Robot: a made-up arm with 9 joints. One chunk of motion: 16 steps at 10 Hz.
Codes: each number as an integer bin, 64 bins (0 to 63) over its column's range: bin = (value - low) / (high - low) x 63, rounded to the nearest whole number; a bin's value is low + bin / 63 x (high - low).
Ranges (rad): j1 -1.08..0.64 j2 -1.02..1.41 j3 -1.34..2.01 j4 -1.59..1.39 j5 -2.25..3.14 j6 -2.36..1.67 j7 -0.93..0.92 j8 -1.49..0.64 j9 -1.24..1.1
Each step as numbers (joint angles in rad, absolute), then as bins.
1 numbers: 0.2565 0.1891 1.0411 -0.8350 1.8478 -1.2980 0.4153 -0.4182 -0.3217
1 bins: 49 31 45 16 48 17 46 32 25
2 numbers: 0.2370 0.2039 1.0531 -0.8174 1.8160 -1.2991 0.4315 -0.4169 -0.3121
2 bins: 48 32 45 16 48 17 46 32 25
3 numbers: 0.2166 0.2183 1.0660 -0.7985 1.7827 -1.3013 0.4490 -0.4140 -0.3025
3 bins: 47 32 45 17 47 17 47 32 25
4 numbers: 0.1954 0.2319 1.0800 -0.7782 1.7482 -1.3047 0.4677 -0.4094 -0.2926
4 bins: 47 32 46 17 47 16 48 32 26
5 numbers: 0.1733 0.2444 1.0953 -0.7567 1.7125 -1.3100 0.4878 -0.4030 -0.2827
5 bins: 46 33 46 18 46 16 48 32 26
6 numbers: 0.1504 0.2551 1.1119 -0.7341 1.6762 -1.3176 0.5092 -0.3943 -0.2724
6 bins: 45 33 46 18 46 16 49 32 26
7 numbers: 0.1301 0.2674 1.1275 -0.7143 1.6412 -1.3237 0.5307 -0.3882 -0.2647
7 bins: 44 33 46 19 45 16 50 33 26
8 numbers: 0.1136 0.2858 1.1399 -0.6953 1.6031 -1.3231 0.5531 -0.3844 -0.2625
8 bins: 44 34 47 19 45 16 51 33 26
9 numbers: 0.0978 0.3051 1.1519 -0.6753 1.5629 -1.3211 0.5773 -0.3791 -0.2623
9 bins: 43 34 47 19 45 16 51 33 26
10 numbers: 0.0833 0.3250 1.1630 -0.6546 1.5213 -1.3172 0.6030 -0.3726 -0.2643
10 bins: 43 35 47 20 44 16 52 33 26
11 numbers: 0.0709 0.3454 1.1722 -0.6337 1.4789 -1.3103 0.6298 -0.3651 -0.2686
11 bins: 42 35 47 20 44 16 53 33 26
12 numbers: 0.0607 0.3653 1.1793 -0.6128 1.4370 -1.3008 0.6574 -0.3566 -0.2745
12 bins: 42 36 47 21 43 17 54 34 26
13 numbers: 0.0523 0.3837 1.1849 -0.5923 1.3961 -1.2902 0.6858 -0.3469 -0.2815
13 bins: 41 36 47 21 43 17 55 34 26
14 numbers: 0.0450 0.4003 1.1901 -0.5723 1.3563 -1.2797 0.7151 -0.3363 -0.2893
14 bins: 41 37 48 22 42 17 56 34 26
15 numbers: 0.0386 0.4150 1.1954 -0.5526 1.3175 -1.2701 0.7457 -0.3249 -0.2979
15 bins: 41 37 48 22 42 17 57 34 25
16 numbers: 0.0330 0.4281 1.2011 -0.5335 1.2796 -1.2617 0.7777 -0.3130 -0.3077
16 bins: 41 38 48 22 41 17 58 35 25
